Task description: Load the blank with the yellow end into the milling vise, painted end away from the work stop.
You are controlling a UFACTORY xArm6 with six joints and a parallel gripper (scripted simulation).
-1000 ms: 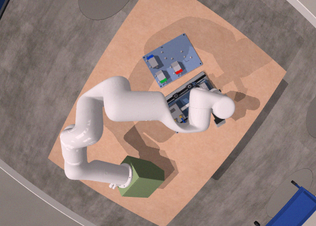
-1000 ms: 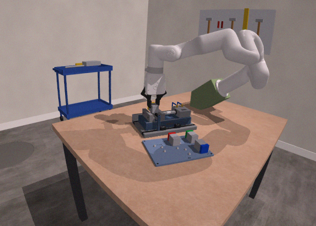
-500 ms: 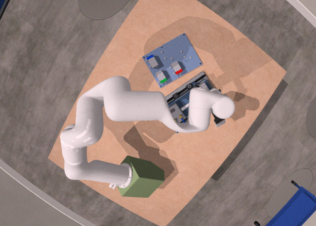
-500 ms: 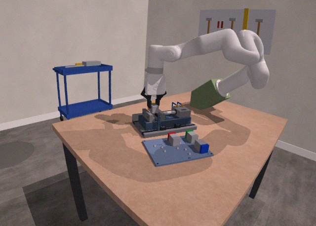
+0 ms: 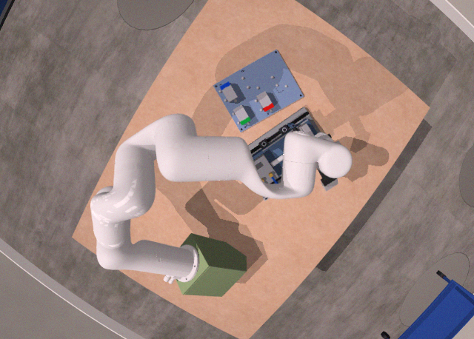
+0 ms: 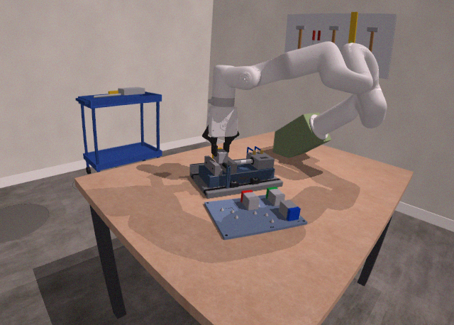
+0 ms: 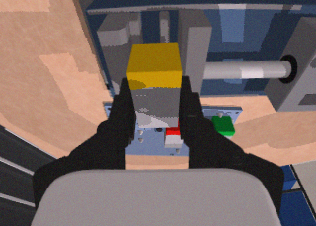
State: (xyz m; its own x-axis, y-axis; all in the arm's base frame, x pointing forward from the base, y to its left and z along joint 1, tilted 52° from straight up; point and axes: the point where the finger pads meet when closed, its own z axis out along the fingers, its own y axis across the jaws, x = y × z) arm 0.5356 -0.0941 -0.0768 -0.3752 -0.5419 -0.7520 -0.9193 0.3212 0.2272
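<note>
Now: hand 2 cm above the yellow-ended blank. Round my hand: hosed block 15 cm behind, 7 cm to the left, 5 cm below; fixed jaw 3 cm ahead, 1 cm to the right, 5 cm below; moving jaw 3 cm behind, 2 cm to the left, 5 cm below.
</note>
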